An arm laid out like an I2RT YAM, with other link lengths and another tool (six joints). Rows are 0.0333 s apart.
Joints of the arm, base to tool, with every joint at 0 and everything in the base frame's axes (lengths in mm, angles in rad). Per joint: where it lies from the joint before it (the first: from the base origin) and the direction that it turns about. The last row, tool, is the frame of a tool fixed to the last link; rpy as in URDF.
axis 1: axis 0 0 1 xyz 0.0 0.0 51.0
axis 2: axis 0 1 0 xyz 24.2 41.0 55.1
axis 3: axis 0 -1 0 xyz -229.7 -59.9 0.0
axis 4: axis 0 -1 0 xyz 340.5 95.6 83.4
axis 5: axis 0 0 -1 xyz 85.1 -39.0 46.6
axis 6: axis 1 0 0 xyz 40.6 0.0 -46.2
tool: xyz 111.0 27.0 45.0 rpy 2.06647 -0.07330 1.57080
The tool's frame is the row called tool.
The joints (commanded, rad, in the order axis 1, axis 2, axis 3, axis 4, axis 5, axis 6), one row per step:
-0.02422, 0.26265, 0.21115, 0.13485, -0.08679, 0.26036
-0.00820, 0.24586, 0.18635, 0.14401, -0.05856, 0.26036
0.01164, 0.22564, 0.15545, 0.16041, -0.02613, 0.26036
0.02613, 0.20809, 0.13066, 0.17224, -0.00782, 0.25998
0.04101, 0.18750, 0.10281, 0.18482, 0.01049, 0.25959
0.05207, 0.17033, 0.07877, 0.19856, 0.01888, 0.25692
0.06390, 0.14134, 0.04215, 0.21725, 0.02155, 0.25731
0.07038, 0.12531, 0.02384, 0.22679, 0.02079, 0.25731
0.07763, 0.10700, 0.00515, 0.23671, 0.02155, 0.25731
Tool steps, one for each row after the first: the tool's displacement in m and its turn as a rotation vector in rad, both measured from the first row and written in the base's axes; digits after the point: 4 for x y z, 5 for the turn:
-0.0008, 0.0018, -0.0062, 0.00235, -0.00119, -0.01211
-0.0021, 0.0044, -0.0130, 0.00521, -0.00690, -0.02457
-0.0034, 0.0071, -0.0183, 0.00666, -0.01146, -0.02834
-0.0050, 0.0098, -0.0243, 0.00828, -0.01672, -0.03171
-0.0064, 0.0128, -0.0290, 0.00695, -0.02364, -0.02923
-0.0087, 0.0167, -0.0356, 0.00854, -0.03460, -0.01999
-0.0101, 0.0191, -0.0384, 0.00913, -0.04181, -0.01273
-0.0119, 0.0216, -0.0405, 0.01013, -0.05128, -0.00621

